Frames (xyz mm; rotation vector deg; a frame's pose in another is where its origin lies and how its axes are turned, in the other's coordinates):
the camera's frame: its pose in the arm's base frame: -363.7 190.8 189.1 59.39 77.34 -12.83
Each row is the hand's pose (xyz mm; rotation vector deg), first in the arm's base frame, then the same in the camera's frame.
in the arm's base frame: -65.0 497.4 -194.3 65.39 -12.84 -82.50
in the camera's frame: 541.4 189.6 34.5 56.15 -86.42 -1.26
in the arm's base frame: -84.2 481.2 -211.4 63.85 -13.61 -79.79
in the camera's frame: 544.3 159.3 35.0 53.06 -87.61 0.13
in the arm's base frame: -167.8 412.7 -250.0 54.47 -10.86 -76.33
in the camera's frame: 526.6 46.0 31.3 42.72 -89.80 -3.95
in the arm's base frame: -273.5 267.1 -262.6 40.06 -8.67 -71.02
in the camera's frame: 448.4 -113.2 64.3 27.24 -93.86 -9.68
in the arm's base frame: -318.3 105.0 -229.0 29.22 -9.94 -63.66
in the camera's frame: 339.8 -218.4 145.2 13.26 -98.17 -10.51
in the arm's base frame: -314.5 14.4 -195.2 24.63 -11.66 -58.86
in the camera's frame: 273.9 -250.6 208.3 6.09 -100.49 -9.11
